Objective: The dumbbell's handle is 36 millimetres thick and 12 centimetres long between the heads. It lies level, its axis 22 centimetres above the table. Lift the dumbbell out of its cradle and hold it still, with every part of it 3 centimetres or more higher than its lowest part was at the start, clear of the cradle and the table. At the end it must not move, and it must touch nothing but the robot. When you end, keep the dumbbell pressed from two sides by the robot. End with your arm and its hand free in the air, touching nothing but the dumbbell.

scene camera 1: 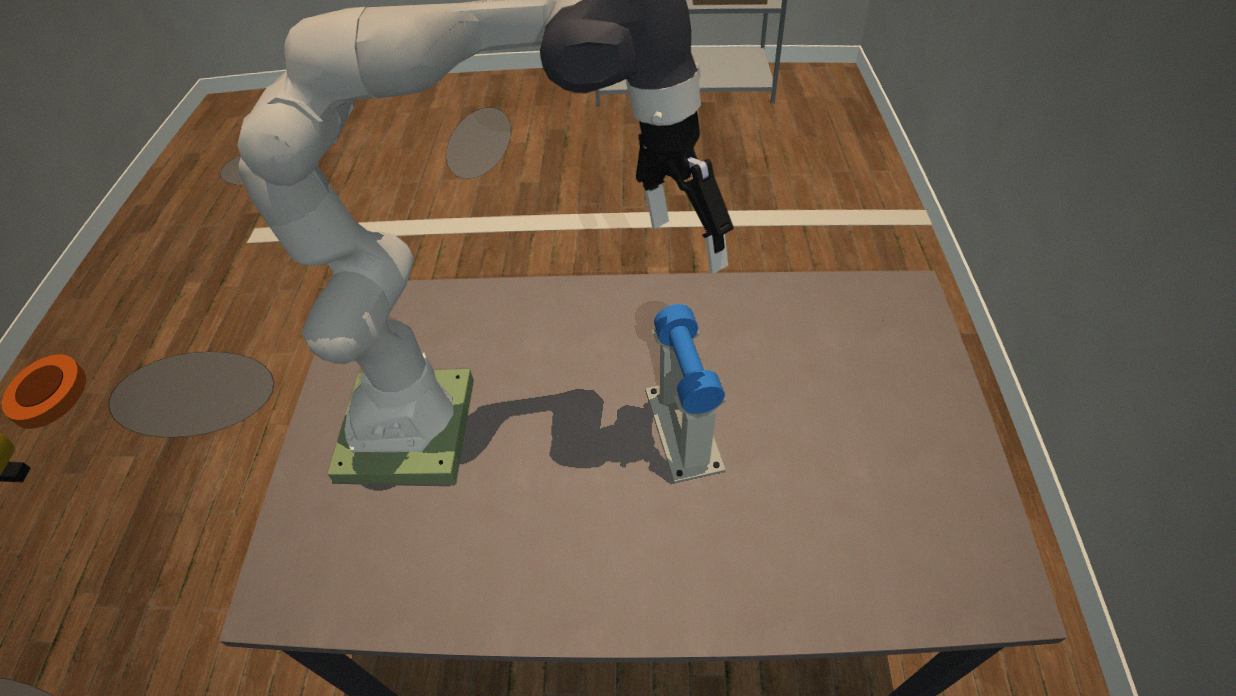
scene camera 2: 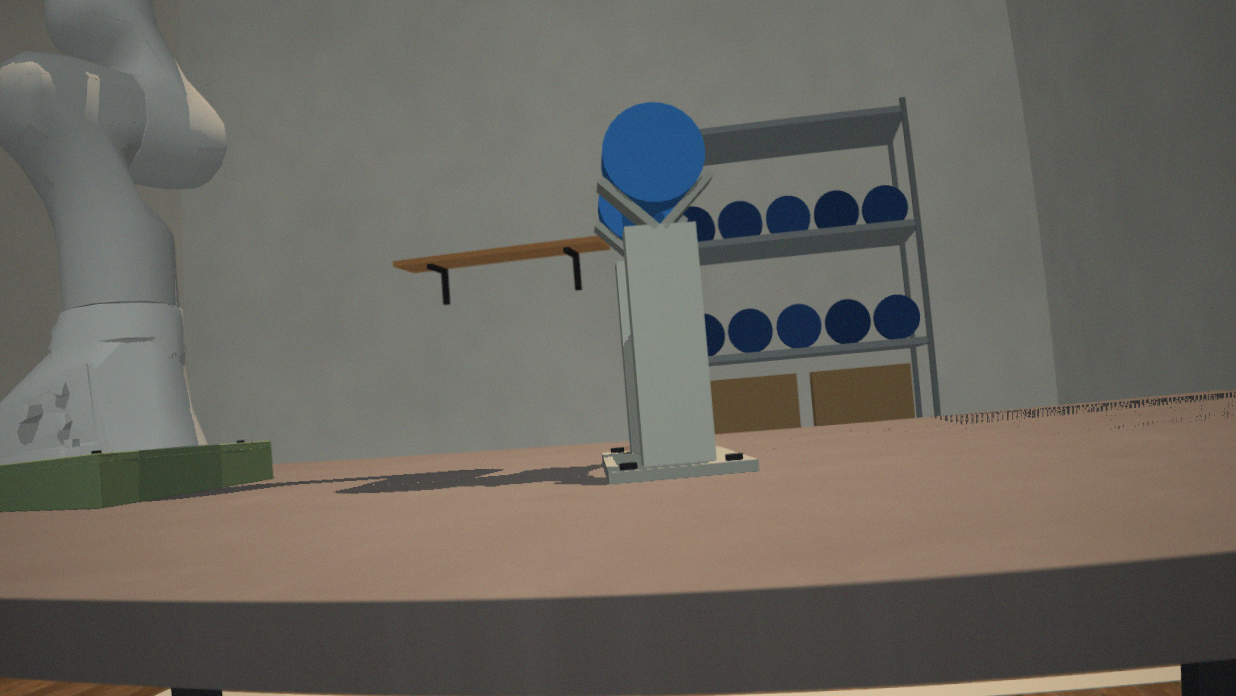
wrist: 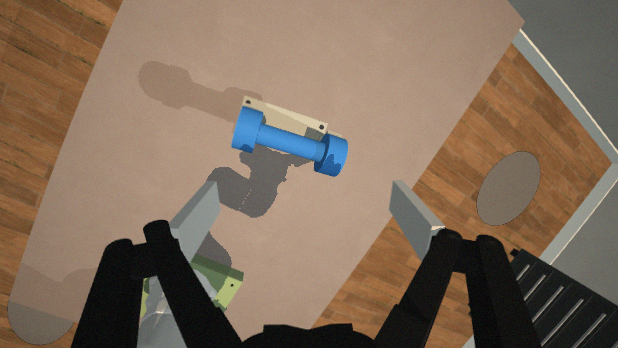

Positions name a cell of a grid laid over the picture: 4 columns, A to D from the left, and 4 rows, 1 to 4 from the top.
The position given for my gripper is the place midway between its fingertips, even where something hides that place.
In view: my gripper (scene camera 1: C2), a blue dumbbell (scene camera 2: C1) and a grey cradle (wrist: B2).
The blue dumbbell also shows in scene camera 1 (scene camera 1: C3) and in the wrist view (wrist: C2). My gripper also shows in the wrist view (wrist: B3).
